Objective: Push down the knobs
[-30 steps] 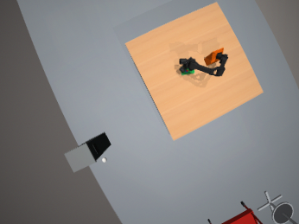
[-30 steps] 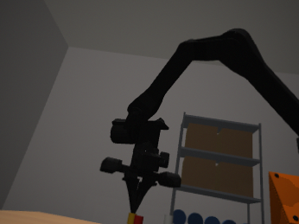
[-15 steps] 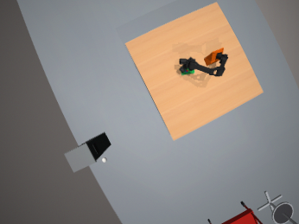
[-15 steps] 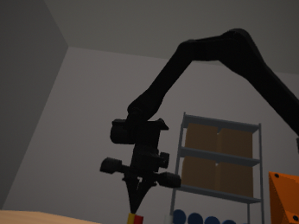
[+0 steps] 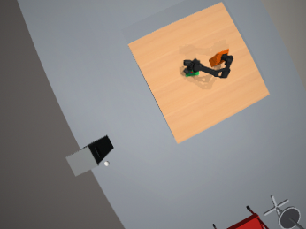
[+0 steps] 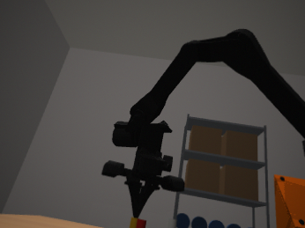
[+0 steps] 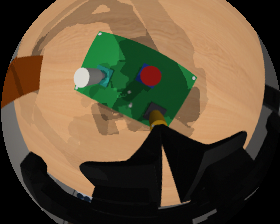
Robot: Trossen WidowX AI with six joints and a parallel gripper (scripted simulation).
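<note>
Right now my gripper tip is 1 cm above the yellow knob. The rest, counted from my gripper tip: red knob: 3 cm behind, 4 cm to the left, 2 cm below.
</note>
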